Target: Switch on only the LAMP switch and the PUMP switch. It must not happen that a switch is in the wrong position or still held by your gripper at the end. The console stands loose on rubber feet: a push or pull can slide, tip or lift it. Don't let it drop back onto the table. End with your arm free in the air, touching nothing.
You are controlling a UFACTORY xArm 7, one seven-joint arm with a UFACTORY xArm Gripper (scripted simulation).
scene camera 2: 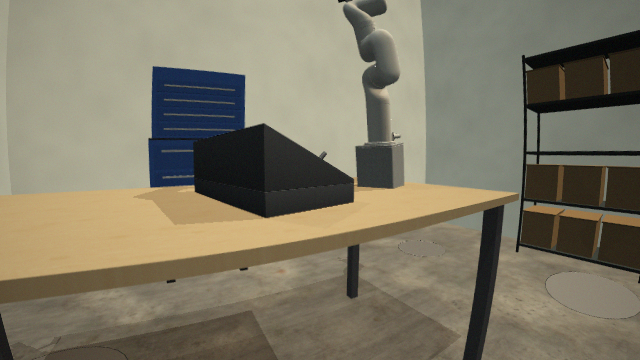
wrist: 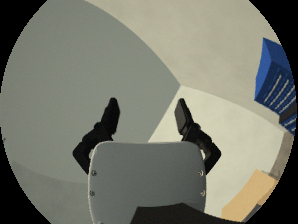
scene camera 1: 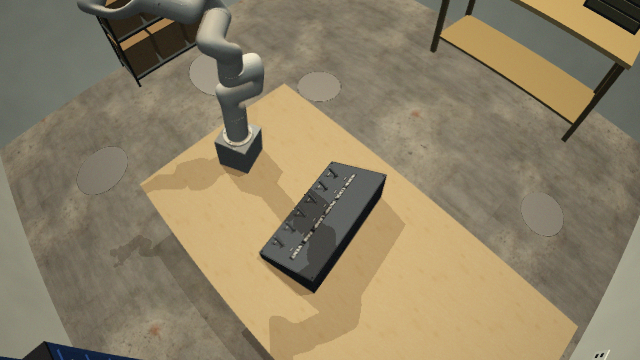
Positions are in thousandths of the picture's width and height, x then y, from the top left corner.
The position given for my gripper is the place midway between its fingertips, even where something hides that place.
In view: my gripper (wrist: 495,467) and a black wedge-shaped console (scene camera 2: 402,471).
The black wedge-shaped console shows as well in scene camera 1 (scene camera 1: 524,565).
